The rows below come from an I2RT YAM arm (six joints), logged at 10 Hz.
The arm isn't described. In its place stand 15 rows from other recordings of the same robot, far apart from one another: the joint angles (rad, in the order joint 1, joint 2, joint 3, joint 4, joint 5, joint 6), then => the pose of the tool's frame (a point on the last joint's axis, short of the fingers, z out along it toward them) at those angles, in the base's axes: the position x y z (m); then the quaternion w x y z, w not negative.
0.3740, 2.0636, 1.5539, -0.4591, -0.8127, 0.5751 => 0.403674, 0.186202, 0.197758, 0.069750, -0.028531, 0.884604, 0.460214
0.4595, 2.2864, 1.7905, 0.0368, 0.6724, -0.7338 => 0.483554, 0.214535, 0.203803, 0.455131, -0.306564, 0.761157, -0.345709
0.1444, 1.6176, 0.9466, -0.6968, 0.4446, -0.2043 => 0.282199, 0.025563, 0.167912, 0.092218, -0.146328, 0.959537, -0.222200
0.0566, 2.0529, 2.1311, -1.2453, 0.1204, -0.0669 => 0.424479, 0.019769, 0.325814, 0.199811, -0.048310, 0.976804, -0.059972
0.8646, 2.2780, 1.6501, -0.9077, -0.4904, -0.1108 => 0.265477, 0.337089, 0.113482, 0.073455, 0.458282, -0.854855, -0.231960
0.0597, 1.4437, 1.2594, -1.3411, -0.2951, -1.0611 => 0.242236, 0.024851, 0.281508, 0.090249, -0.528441, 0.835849, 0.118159
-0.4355, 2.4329, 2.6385, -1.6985, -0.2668, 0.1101 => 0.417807, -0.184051, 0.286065, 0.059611, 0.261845, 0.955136, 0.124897
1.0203, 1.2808, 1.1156, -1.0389, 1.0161, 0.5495 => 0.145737, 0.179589, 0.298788, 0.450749, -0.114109, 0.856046, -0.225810
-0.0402, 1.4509, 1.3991, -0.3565, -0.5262, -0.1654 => 0.332820, 0.004508, 0.381236, 0.549680, -0.193005, 0.796503, 0.161812
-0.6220, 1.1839, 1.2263, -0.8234, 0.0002, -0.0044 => 0.195424, -0.140114, 0.351162, 0.365970, 0.280562, 0.879363, -0.118620
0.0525, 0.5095, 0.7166, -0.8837, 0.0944, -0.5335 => 0.102324, 0.002017, 0.282834, 0.409306, -0.240616, 0.868207, -0.144186
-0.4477, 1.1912, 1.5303, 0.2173, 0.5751, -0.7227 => 0.191260, -0.113327, 0.551646, 0.622650, 0.181717, 0.495370, -0.577837
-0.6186, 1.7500, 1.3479, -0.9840, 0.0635, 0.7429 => 0.272517, -0.196750, 0.224942, 0.093956, 0.628653, 0.771557, -0.025824
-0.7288, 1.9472, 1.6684, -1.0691, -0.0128, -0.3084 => 0.293709, -0.261601, 0.242393, 0.099745, 0.206661, 0.972050, -0.049602
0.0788, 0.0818, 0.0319, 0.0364, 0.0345, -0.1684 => 0.113880, 0.007761, 0.181298, 0.700959, -0.075727, 0.707821, -0.043715
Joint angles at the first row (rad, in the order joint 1, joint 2, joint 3, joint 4, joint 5, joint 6):
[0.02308, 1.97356, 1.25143, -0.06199, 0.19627, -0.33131]
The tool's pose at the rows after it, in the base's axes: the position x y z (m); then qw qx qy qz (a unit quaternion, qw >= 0):
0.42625, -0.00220, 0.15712, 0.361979, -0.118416, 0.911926, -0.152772
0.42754, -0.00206, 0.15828, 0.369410, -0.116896, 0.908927, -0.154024
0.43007, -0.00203, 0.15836, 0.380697, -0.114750, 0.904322, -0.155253
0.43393, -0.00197, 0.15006, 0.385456, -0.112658, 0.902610, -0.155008
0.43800, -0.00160, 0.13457, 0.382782, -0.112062, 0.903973, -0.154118
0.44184, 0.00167, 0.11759, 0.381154, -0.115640, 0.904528, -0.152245
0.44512, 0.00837, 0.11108, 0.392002, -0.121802, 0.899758, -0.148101
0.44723, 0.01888, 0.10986, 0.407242, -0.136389, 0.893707, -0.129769
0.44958, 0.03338, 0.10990, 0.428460, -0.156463, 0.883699, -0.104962
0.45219, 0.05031, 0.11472, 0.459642, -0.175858, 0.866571, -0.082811
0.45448, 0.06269, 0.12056, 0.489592, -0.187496, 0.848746, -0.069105
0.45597, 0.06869, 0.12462, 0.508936, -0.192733, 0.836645, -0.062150
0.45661, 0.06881, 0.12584, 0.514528, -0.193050, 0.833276, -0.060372
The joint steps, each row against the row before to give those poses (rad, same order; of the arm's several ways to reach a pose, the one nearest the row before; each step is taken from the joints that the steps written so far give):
[-0.01146, 0.01680, 0.00000, 0.01756, 0.00610, 0.00037]
[0.00039, 0.00037, 0.00000, 0.01678, 0.00114, 0.00039]
[0.00000, 0.00572, -0.00001, 0.03052, 0.00000, 0.00038]
[0.00000, 0.02747, 0.00002, 0.03737, -0.00038, 0.00305]
[0.00076, 0.04464, -0.00002, 0.03817, 0.00038, 0.00305]
[0.00726, 0.04882, 0.00001, 0.04385, -0.00037, 0.00039]
[0.01448, 0.02402, 0.00038, 0.04424, -0.00535, -0.00039]
[0.02062, 0.00879, -0.00035, 0.03356, -0.03432, 0.00001]
[0.02822, 0.00837, -0.00005, 0.04466, -0.04617, -0.00039]
[0.03358, 0.00152, 0.00000, 0.06293, -0.03890, -0.00037]
[0.02442, 0.00002, 0.00000, 0.06373, -0.02327, 0.00000]
[0.01142, 0.00002, 0.00003, 0.04271, -0.01298, -0.00039]
[-0.00036, -0.00002, -0.00001, 0.01258, -0.00533, 0.00001]

